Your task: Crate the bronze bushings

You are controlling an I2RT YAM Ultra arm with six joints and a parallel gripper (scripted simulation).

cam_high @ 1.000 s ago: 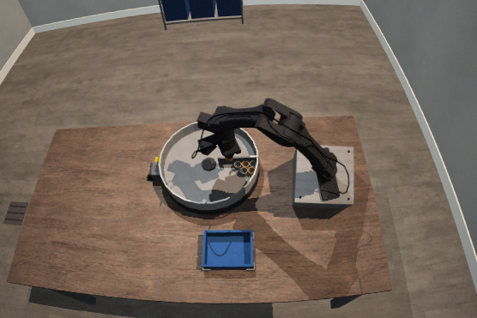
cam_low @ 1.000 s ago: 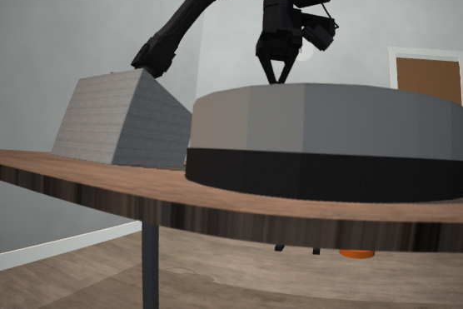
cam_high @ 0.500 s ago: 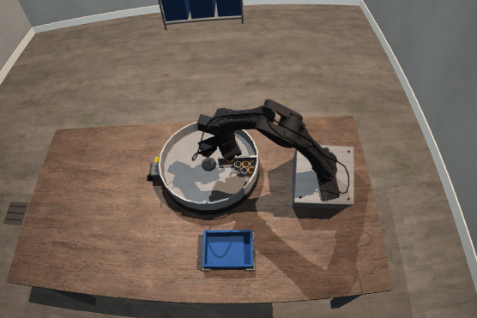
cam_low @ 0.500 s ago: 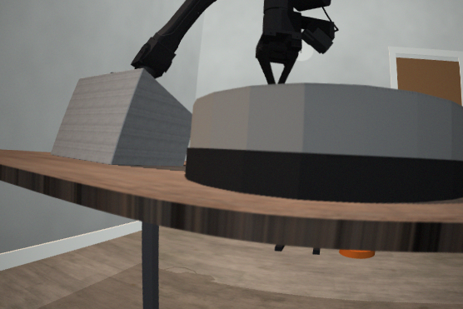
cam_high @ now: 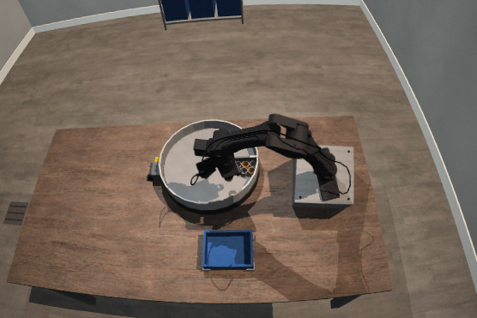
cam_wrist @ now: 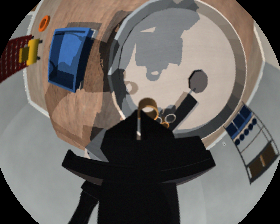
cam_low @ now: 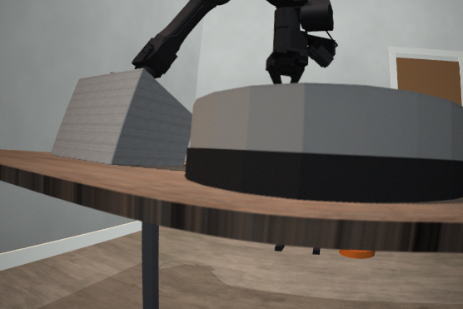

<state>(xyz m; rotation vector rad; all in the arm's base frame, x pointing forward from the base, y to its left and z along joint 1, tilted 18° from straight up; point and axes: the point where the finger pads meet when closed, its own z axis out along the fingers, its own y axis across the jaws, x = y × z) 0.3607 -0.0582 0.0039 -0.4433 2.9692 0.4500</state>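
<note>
Right now my hand is 25 cm to the right of the blue crate, 13 cm above it and 5 cm short of it. From my hand the other things lie so: grey turntable 14 cm to the right, 10 cm below, 8 cm ahead.
</note>
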